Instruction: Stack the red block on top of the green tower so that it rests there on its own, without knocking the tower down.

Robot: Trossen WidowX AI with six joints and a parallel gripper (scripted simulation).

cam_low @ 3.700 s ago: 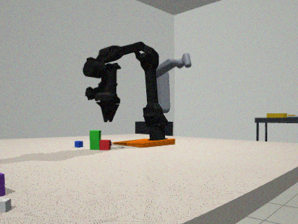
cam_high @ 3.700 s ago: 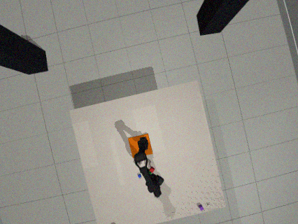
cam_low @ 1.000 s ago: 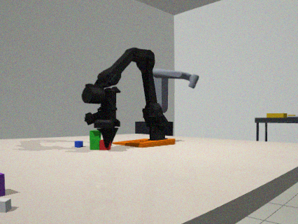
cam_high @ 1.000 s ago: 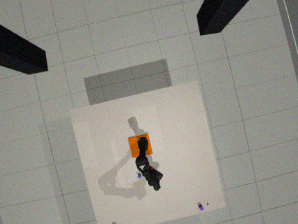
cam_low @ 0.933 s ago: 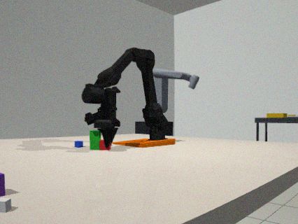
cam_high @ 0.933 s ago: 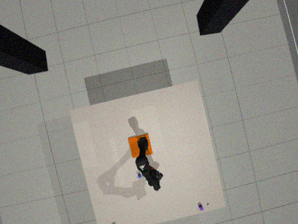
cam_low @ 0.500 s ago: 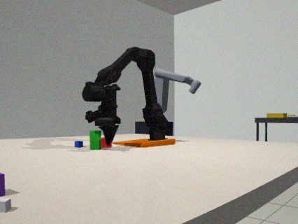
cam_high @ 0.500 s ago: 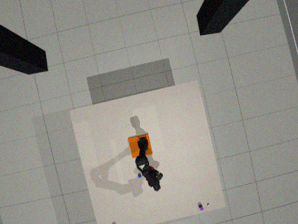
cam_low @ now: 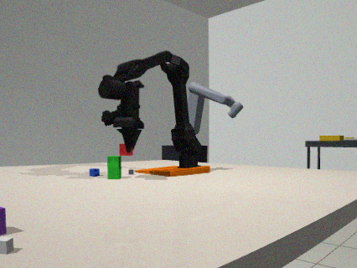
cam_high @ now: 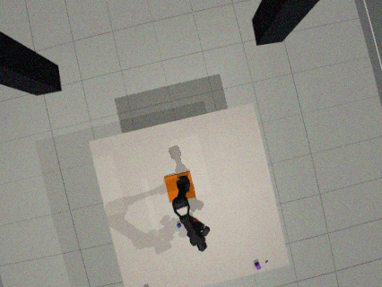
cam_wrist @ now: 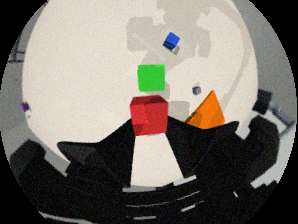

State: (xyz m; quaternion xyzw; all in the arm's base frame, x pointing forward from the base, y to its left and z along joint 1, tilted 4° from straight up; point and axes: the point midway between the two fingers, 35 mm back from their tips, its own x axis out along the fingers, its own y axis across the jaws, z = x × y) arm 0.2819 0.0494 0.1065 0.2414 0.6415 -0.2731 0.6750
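Now: gripper tip 140 mm to the left of the blue block, 70 mm above it and 50 mm short of it. Round my gripper tip: red block (10 mm to the right, 10 mm ahead, 10 mm above); purple block (470 mm ahead, 410 mm to the left, 70 mm below).
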